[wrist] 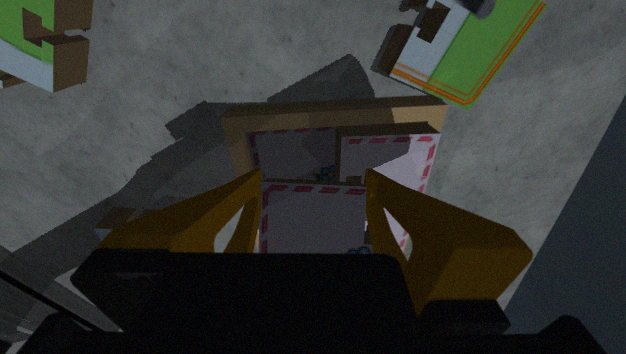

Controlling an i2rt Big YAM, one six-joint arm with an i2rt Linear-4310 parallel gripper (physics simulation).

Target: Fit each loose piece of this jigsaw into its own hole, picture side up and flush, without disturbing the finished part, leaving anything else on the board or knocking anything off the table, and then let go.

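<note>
My gripper (313,178) is shut on a pale jigsaw piece (310,217) with a red dashed border and part of a blue flower, picture side up. The held piece is over the near part of the wooden board (280,120); its near end is hidden by the gripper body. Beyond it, the board's left part shows a pale printed surface (290,152) with a dashed border and a blue flower. At the right, another pale piece (422,157) shows brown side faces, looks higher than the surface to its left, and hides the board's right rim. The contact under the held piece is hidden.
A green, white and orange-lined jigsaw part (462,65) lies at the upper right. Another green and white part (71,62) with thick brown sides is at the upper left. A small brown and white block (114,220) lies partly behind the left finger. The table's dark edge runs along the right.
</note>
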